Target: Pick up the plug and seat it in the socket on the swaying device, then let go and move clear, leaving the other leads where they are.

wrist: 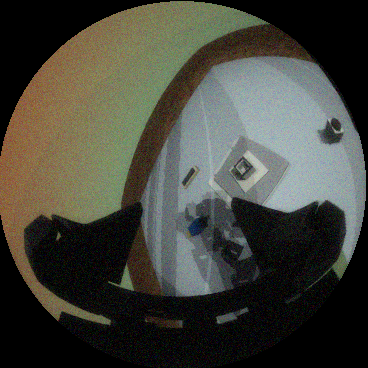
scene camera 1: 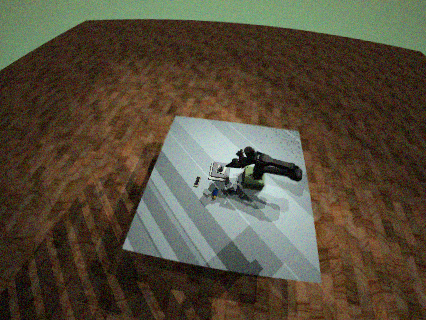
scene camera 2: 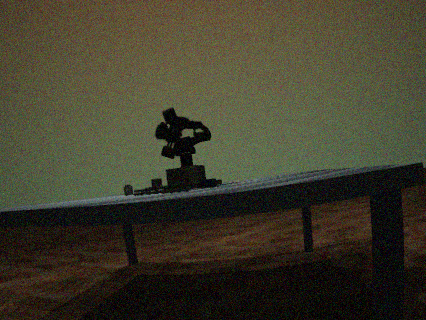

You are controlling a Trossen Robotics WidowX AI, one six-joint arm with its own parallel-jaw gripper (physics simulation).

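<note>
A blue piece with a yellow end, which looks like the plug (scene camera 1: 215,192) (wrist: 197,226), lies on the table in the arm's shadow. The device (scene camera 1: 214,176) (wrist: 276,164) is a grey plate with a white square on it. A dark-rimmed square socket (wrist: 242,168) stands on that square. My gripper (scene camera 1: 229,164) (wrist: 187,204) is open and empty, its black fingers wide apart. It is raised above the table, apart from the plug and the device. In the wrist view the right fingertip shows close to the device's lower edge. The lead ends are too dim to tell apart.
A small cream piece with a dark top (scene camera 1: 197,181) (wrist: 190,177) lies beside the device. A dark block with a round top (wrist: 334,130) stands at the right in the wrist view. A dark square part (wrist: 232,251) lies near the plug. The arm's green base (scene camera 1: 253,178) stands beside the device.
</note>
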